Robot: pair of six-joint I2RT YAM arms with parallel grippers.
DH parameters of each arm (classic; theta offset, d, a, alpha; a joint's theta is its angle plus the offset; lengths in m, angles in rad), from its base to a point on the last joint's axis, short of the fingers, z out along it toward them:
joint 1: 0 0.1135 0.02 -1.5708
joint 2: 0 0 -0.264 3.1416
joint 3: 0.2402 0 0.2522 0
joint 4: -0.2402 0 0.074 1.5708
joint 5: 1.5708 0 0 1.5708
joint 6: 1.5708 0.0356 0 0
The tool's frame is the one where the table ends.
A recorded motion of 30 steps. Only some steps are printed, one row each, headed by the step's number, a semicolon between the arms.
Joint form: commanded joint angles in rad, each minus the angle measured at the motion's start. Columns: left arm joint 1, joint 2, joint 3, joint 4, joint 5, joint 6; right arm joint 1, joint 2, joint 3, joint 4, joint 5, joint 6.
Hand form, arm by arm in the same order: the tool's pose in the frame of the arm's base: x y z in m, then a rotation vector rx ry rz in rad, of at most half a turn. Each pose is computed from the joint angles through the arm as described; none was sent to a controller.
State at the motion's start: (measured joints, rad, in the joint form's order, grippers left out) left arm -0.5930 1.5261 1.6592 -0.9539 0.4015 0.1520; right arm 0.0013 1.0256 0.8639 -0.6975 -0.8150 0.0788
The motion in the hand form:
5: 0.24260 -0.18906 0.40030 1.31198 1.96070 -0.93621; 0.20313 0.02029 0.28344 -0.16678 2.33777 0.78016
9: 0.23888 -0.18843 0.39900 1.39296 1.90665 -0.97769; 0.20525 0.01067 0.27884 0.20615 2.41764 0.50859
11: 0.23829 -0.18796 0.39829 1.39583 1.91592 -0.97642; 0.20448 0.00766 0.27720 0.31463 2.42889 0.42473
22: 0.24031 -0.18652 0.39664 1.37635 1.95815 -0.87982; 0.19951 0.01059 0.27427 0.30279 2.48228 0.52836
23: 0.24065 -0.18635 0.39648 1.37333 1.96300 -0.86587; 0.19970 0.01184 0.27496 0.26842 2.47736 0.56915
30: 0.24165 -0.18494 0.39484 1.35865 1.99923 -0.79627; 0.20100 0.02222 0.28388 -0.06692 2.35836 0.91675
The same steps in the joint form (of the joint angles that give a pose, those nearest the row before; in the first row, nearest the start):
5: 0.0034 -0.0095 0.0172 -0.0347 0.2739 0.1663; -0.0023 -0.0030 0.0015 0.0218 0.2018 0.0214
9: 0.0034 -0.0096 0.0172 -0.0687 0.3307 0.2388; -0.0026 -0.0027 0.0015 0.0076 0.5024 0.2091
11: 0.0034 -0.0095 0.0172 -0.0790 0.3285 0.2415; -0.0026 -0.0031 0.0015 -0.0076 0.5902 0.2609
22: 0.0038 -0.0095 0.0171 -0.0828 0.2479 0.2418; -0.0023 -0.0034 0.0015 -0.0602 0.5070 0.2685
23: 0.0038 -0.0095 0.0172 -0.0824 0.2365 0.2419; -0.0023 -0.0034 0.0015 -0.0549 0.4700 0.2556
30: 0.0038 -0.0095 0.0168 -0.0916 0.1774 0.2411; -0.0023 -0.0042 0.0015 0.0092 0.1339 0.1313

